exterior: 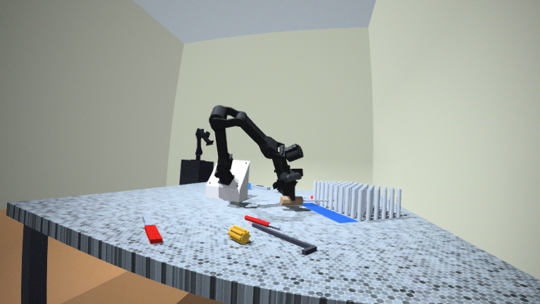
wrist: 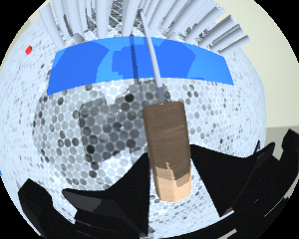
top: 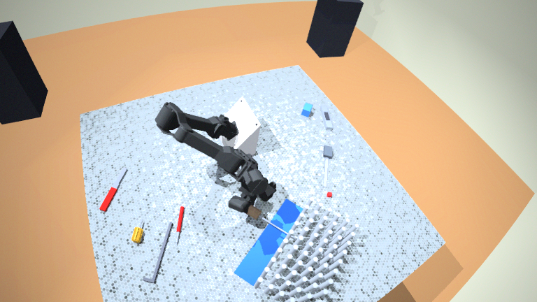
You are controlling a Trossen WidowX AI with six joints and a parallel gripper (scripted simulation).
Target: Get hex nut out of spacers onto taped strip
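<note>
Right now the blue taped strip is 12 cm ahead of my gripper tip, 5 cm to the left of it and 4 cm below it. Round my gripper tip: hook tool: 8 cm ahead, 6 cm to the left; then hex nut: 23 cm ahead, 17 cm to the left, 3 cm below; then red screwdriver: 27 cm to the right, 3 cm below.
</note>
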